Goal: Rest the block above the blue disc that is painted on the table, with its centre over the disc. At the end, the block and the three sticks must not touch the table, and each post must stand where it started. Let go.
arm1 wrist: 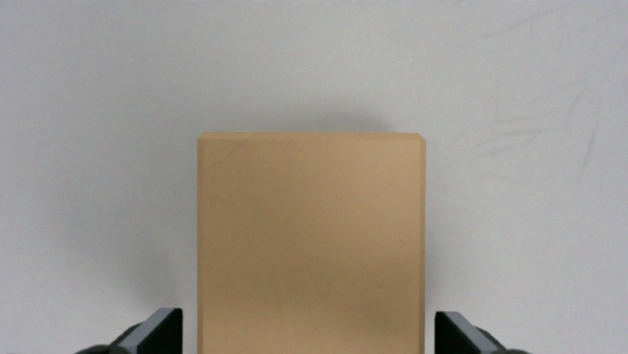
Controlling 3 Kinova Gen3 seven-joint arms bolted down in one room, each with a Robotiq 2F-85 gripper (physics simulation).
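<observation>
A square tan block (311, 225) with bevelled edges fills the lower middle of the arm1 wrist view, its lower part cut off by the view's edge. The gripper of arm1 (308, 330) is open, with one fingertip on each side of the block and a narrow gap between each fingertip and the block's side. The blue disc, the three sticks and the posts do not show in this view. The grippers of arm2 and arm3 do not show either.
A light grey table top (100, 125) lies around the block. Soft shadows fall on it above and to the left of the block, and faint dark scratch-like marks show at the upper right.
</observation>
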